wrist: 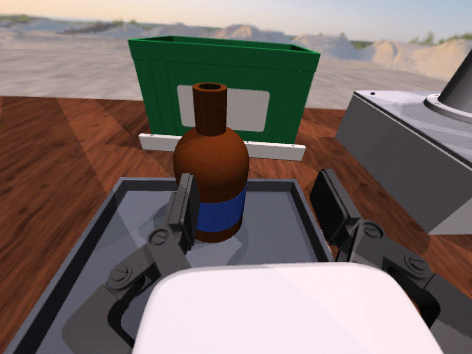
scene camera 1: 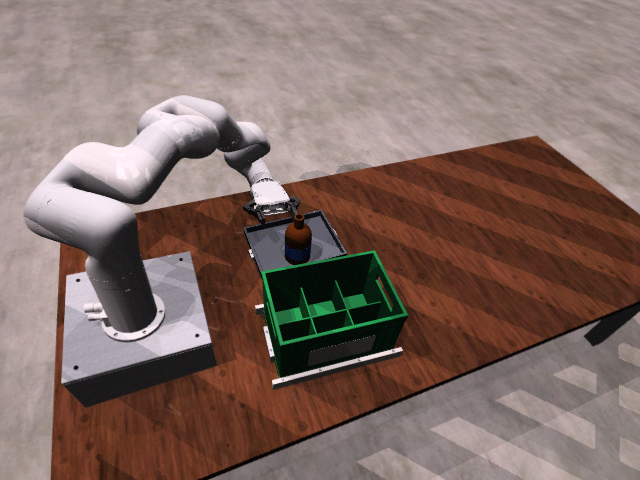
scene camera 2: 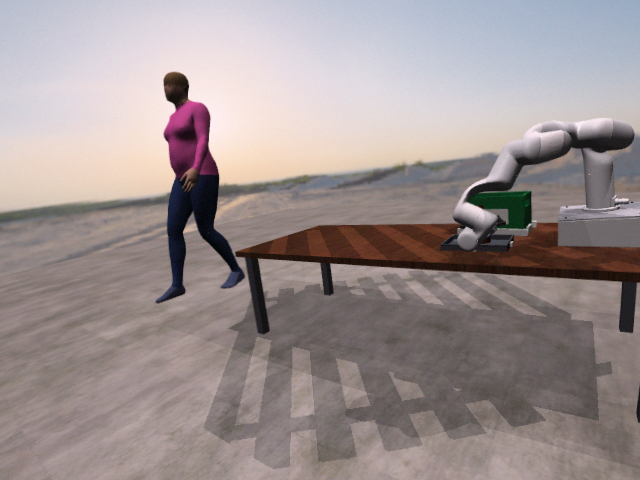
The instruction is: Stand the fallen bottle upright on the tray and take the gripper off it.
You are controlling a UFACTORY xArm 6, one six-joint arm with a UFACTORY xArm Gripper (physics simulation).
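Places are measured from the arm's base along level axes (x ahead, y left, z up), in millimetres.
Where they show: gripper, fingertip midpoint: [wrist: 255, 184] [scene camera 1: 280, 220]; arm's base, origin of the base link: [wrist: 467, 112] [scene camera 1: 134, 316] [scene camera 2: 600, 208].
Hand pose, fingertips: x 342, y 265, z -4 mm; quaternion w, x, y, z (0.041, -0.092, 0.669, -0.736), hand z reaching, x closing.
Observation:
Things, the pixels of their top centre, and the offset from my fingertips.
- brown bottle, middle of its top: [wrist: 209, 86] [scene camera 1: 299, 216] 52 mm up, 45 mm ahead, 43 mm right
- grey tray, middle of its top: [wrist: 206, 237] [scene camera 1: 294, 240] [scene camera 2: 477, 239] 82 mm down, 41 mm ahead, 1 mm right
- green crate, middle of its top: [scene camera 1: 332, 292] [wrist: 228, 42] [scene camera 2: 495, 194] 67 mm up, 81 mm ahead, 299 mm right
A brown bottle [scene camera 1: 298, 238] [wrist: 211, 160] with a blue label stands upright on the grey tray [scene camera 1: 268, 245] [scene camera 2: 498, 246] [wrist: 275, 215]. In scene camera 2 the arm hides most or all of the bottle. My gripper [scene camera 1: 279, 215] [wrist: 255, 184] is open with nothing between its fingers. It is low at the tray's far edge in scene camera 1, behind the bottle and apart from it. In the wrist view the bottle stands beyond the fingers and left of their middle, and the left finger overlaps part of its side.
A green crate [scene camera 1: 385, 335] [scene camera 2: 506, 198] [wrist: 225, 65] with compartments stands just past the tray, with white strips [scene camera 1: 336, 367] [wrist: 275, 151] along its foot. The arm's grey base block [scene camera 1: 175, 289] [scene camera 2: 594, 232] [wrist: 390, 155] is beside them. A person [scene camera 2: 191, 139] is beyond the table's far end.

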